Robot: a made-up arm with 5 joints. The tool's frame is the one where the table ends. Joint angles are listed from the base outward.
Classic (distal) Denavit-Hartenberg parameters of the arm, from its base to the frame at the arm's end. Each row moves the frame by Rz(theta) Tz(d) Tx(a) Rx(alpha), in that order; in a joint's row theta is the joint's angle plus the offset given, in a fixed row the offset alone. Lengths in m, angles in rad.
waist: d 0.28  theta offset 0  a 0  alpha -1.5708
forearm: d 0  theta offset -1.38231  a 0.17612  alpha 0
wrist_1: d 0  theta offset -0.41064  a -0.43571  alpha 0
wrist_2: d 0  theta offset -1.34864  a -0.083  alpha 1.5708
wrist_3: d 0.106  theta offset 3.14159  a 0  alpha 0
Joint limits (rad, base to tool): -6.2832..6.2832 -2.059..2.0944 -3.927..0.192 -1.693..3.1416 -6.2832..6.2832
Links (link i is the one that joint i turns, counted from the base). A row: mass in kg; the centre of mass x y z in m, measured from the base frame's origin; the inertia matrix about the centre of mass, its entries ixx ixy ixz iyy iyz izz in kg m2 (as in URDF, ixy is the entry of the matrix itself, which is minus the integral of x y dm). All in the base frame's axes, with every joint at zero. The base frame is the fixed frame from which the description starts. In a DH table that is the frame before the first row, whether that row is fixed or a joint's. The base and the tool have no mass.
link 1: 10.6; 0.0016 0.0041 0.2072; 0.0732 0 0 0.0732 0 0.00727
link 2: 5.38; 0.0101 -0.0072 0.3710; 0.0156 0 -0.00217 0.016 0 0.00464
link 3: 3.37; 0.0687 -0.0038 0.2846; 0.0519 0 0.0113 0.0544 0 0.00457
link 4: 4.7; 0.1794 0.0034 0.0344; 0.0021 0 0 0.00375 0 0.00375
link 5: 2.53; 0.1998 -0.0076 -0.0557; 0.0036 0 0 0.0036 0 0.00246
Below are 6 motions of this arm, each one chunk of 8 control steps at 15 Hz.
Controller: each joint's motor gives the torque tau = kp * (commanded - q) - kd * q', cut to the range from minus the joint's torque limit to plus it. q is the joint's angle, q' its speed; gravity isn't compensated. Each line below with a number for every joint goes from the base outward.
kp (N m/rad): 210 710 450 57 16
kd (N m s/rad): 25 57 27 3.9 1.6
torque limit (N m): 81 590 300 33 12
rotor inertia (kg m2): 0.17 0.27 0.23 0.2 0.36
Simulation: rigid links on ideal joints. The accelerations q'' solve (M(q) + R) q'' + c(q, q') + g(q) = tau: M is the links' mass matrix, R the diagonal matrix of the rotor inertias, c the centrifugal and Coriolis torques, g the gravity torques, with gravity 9.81 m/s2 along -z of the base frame. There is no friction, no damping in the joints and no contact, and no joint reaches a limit. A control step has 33 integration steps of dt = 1/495 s. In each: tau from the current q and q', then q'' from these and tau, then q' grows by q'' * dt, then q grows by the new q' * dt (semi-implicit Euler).
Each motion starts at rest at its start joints. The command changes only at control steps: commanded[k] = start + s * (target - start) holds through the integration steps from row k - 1 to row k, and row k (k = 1, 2, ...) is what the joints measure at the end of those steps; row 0 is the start. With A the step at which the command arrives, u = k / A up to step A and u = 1 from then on. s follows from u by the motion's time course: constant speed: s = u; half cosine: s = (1 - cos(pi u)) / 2; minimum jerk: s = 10 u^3 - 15 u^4 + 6 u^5; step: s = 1 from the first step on.
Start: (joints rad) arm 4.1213 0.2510 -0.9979 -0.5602 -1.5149
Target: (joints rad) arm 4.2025 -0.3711 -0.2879 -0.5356 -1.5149
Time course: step
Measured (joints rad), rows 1 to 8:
1: 4.1392 -0.1060 -0.5564 -0.4894 -1.5165
2: 4.1715 -0.2319 -0.2838 -0.4958 -1.5160
3: 4.1932 -0.2695 -0.1759 -0.4694 -1.5096
4: 4.2010 -0.2946 -0.1724 -0.4392 -1.4999
5: 4.2029 -0.3168 -0.2057 -0.4350 -1.4912
6: 4.2031 -0.3323 -0.2317 -0.4532 -1.4865
7: 4.2029 -0.3390 -0.2386 -0.4738 -1.4859
8: 4.2027 -0.3390 -0.2329 -0.4823 -1.4881

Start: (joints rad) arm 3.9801 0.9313 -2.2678 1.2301 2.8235
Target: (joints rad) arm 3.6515 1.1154 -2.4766 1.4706 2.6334
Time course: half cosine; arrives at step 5
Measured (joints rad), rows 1 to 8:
1: 3.9767 0.9580 -2.2652 1.2415 2.8218
2: 3.9602 1.0187 -2.2687 1.2995 2.8132
3: 3.9203 1.0941 -2.2920 1.3996 2.7918
4: 3.8549 1.1612 -2.3250 1.5005 2.7561
5: 3.7751 1.2011 -2.3485 1.5619 2.7111
6: 3.6994 1.2145 -2.3608 1.5744 2.6662
7: 3.6418 1.2143 -2.3721 1.5593 2.6294
8: 3.6072 1.2085 -2.3832 1.5401 2.6048

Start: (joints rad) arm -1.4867 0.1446 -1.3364 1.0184 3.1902
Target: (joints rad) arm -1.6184 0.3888 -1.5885 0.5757 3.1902
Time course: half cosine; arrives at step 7
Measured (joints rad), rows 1 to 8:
1: -1.4877 0.1660 -1.3237 1.0151 3.1902
2: -1.4922 0.2160 -1.3085 1.0129 3.1899
3: -1.5033 0.2799 -1.3162 0.9917 3.1891
4: -1.5218 0.3435 -1.3514 0.9324 3.1879
5: -1.5462 0.3965 -1.4040 0.8406 3.1866
6: -1.5731 0.4328 -1.4565 0.7426 3.1857
7: -1.5980 0.4490 -1.4919 0.6698 3.1855
8: -1.6168 0.4523 -1.5076 0.6370 3.1862

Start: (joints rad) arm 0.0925 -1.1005 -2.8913 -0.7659 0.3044
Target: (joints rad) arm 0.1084 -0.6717 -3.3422 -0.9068 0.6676
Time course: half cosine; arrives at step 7
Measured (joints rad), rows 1 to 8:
1: 0.0926 -1.1052 -2.9240 -0.7758 0.3059
2: 0.0932 -1.0976 -3.0099 -0.7939 0.3139
3: 0.0946 -1.0609 -3.1214 -0.8145 0.3353
4: 0.0969 -0.9941 -3.2322 -0.8386 0.3761
5: 0.1002 -0.9102 -3.3230 -0.8659 0.4374
6: 0.1038 -0.8299 -3.3824 -0.8923 0.5142
7: 0.1069 -0.7744 -3.4053 -0.9122 0.5955
8: 0.1089 -0.7459 -3.4058 -0.9210 0.6682

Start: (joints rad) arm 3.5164 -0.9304 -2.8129 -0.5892 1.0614
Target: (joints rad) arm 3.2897 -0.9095 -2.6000 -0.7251 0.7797
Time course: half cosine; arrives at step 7
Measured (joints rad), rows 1 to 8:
1: 3.5145 -0.9454 -2.8228 -0.6071 1.0603
2: 3.5058 -0.9738 -2.8375 -0.6415 1.0547
3: 3.4857 -0.9993 -2.8334 -0.6773 1.0393
4: 3.4520 -1.0110 -2.8032 -0.7089 1.0096
5: 3.4066 -1.0067 -2.7543 -0.7347 0.9640
6: 3.3567 -0.9914 -2.7022 -0.7546 0.9062
7: 3.3136 -0.9726 -2.6631 -0.7679 0.8446
8: 3.2868 -0.9588 -2.6434 -0.7748 0.7894

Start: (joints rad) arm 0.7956 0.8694 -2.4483 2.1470 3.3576
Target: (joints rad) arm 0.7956 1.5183 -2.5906 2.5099 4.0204
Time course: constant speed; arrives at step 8
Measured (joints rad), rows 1 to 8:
1: 0.7956 0.9196 -2.4605 2.1631 3.3650
2: 0.7957 1.0091 -2.4494 2.2034 3.3910
3: 0.7958 1.1157 -2.4299 2.2580 3.4408
4: 0.7959 1.2217 -2.4182 2.3132 3.5140
5: 0.7960 1.3170 -2.4226 2.3610 3.6062
6: 0.7961 1.3998 -2.4428 2.4003 3.7105
7: 0.7960 1.4739 -2.4723 2.4339 3.8197
8: 0.7959 1.5451 -2.5034 2.4661 3.9278

